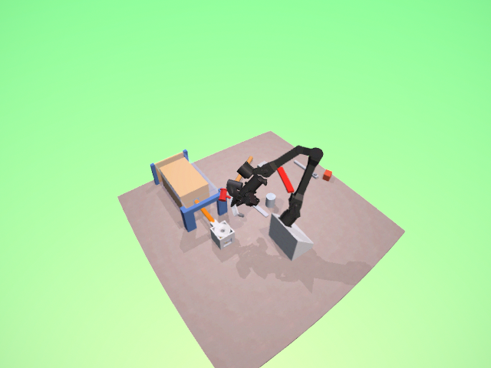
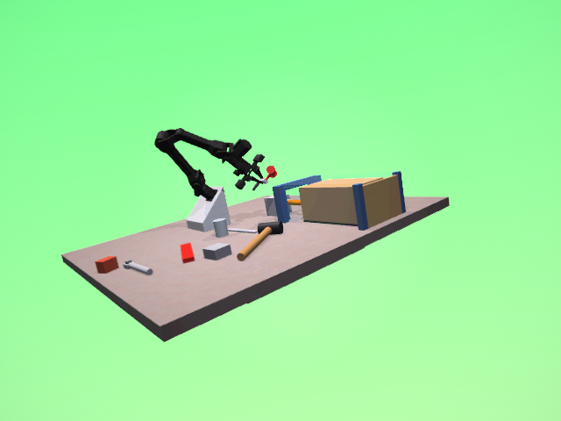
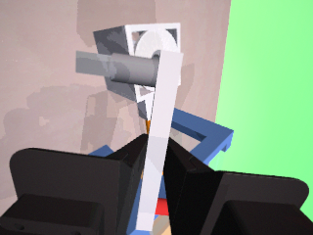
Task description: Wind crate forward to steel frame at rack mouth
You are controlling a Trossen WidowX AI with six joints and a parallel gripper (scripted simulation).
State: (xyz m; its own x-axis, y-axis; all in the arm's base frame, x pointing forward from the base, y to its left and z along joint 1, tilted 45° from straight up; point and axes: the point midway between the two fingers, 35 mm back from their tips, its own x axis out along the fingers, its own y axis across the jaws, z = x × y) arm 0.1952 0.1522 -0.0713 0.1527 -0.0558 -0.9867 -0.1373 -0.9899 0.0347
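The red grip is 50 mm ahead of my gripper tip, 10 mm to the left of it and 40 mm above it. The rest, counted from my gripper tip: flat steel bar (70 mm ahead, 190 mm to the right, 170 mm below); then white winch (60 mm behind, 70 mm to the left, 140 mm below); then winch handle (10 mm ahead, 10 mm above).
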